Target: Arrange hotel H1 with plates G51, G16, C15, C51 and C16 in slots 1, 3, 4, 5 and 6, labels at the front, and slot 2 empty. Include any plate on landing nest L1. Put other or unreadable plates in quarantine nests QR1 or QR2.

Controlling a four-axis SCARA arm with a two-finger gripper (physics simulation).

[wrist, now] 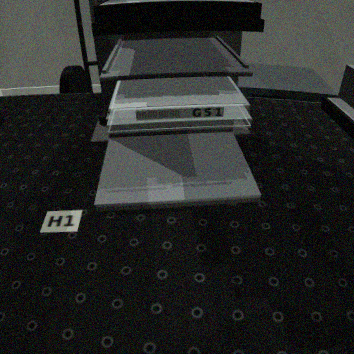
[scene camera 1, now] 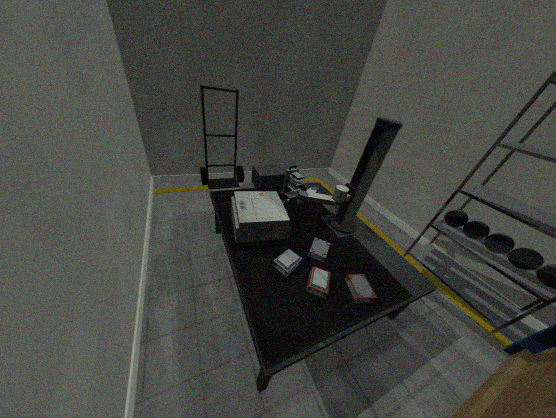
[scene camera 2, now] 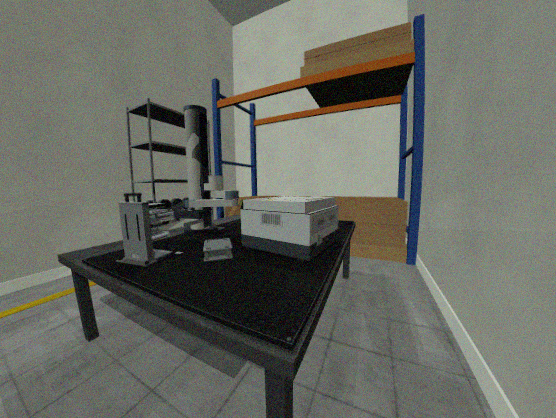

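Seen in the pictures: gripper, fingertip midpoint: [wrist: 161, 84] [scene camera 1: 300, 189] [scene camera 2: 170, 224]; arm's base at its link origin: [scene camera 1: 341, 224] [scene camera 2: 201, 230].
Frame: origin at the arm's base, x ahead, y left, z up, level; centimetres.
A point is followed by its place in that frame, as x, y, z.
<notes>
Hotel H1 [scene camera 1: 295, 184] [scene camera 2: 136, 232] @[29.1, -60.8, 14.3] stands at the table's far end in scene camera 1. In the wrist view a clear plate labelled G51 [wrist: 180, 113] @[24.2, -45.8, 10.7] lies at the lowest level, label at the front. The shelf [wrist: 176, 56] @[25.0, -51.4, 12.5] above it is bare. Above that is the black front of a plate [wrist: 177, 19] @[24.2, -45.6, 15.9], cut off by the frame, its label unreadable. My gripper [scene camera 1: 302, 194] @[24.5, -41.9, 13.9] [scene camera 2: 172, 229] @[24.5, -41.9, 13.9] is open and empty, low in front of the hotel; part of a finger shows at the wrist view's right edge. Two red-edged nests [scene camera 1: 320, 293] @[60.6, 51.8, 1.8] [scene camera 1: 372, 300] @[32.7, 66.6, 3.0] stand nearer; one bears a pale-topped plate.
A white instrument [scene camera 1: 261, 207] @[79.3, -7.4, 25.9] [scene camera 2: 275, 225] @[78.6, -29.1, 15.2] stands beside the hotel. Two more nests or stacks [scene camera 1: 287, 262] @[73.0, 29.1, 7.7] [scene camera 1: 319, 249] @[44.3, 24.7, 6.2] stand near the arm column [scene camera 1: 367, 172] @[5.4, 5.3, 55.4] [scene camera 2: 196, 150] @[5.4, -5.1, 58.4]. A small stack [scene camera 2: 218, 249] @[58.4, -43.5, 5.9] is between hotel and instrument. The H1 tag [wrist: 61, 221] @[33.9, -45.0, 1.3] lies on the mat.
</notes>
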